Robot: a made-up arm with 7 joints.
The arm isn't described. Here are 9 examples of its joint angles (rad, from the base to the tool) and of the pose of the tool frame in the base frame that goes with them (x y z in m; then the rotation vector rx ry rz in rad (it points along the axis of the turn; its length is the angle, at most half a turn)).
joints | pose
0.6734 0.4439 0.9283 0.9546 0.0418 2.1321 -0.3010 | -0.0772 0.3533 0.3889 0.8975 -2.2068 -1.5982
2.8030 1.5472 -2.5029 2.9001 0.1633 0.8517 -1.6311 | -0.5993 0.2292 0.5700 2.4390 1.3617 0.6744
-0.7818 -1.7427 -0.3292 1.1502 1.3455 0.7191 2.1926 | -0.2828 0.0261 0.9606 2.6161 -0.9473 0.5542
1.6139 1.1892 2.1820 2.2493 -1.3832 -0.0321 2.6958 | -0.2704 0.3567 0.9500 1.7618 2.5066 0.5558
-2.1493 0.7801 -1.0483 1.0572 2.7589 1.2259 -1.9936 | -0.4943 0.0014 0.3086 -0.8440 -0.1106 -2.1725
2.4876 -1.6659 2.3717 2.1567 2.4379 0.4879 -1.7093 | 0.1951 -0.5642 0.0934 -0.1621 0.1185 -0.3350
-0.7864 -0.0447 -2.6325 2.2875 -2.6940 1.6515 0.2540 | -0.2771 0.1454 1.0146 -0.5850 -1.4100 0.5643
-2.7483 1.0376 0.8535 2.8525 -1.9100 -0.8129 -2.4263 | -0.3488 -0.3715 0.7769 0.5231 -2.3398 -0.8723
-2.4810 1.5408 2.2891 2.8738 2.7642 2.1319 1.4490 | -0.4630 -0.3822 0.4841 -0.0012 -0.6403 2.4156
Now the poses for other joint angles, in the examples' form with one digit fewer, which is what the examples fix.
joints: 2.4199 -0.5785 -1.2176 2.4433 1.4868 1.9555 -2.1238
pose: 0.256 0.028 1.014 -0.032 2.241 -1.304
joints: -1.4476 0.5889 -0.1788 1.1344 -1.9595 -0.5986 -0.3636
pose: 0.072 -0.434 0.255 -0.876 0.671 1.173
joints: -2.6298 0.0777 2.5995 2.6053 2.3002 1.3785 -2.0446
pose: 0.188 0.010 1.113 -0.797 -2.577 1.372
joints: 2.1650 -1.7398 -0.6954 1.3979 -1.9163 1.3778 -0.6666
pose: 0.452 -0.096 0.767 -1.024 -0.246 1.286
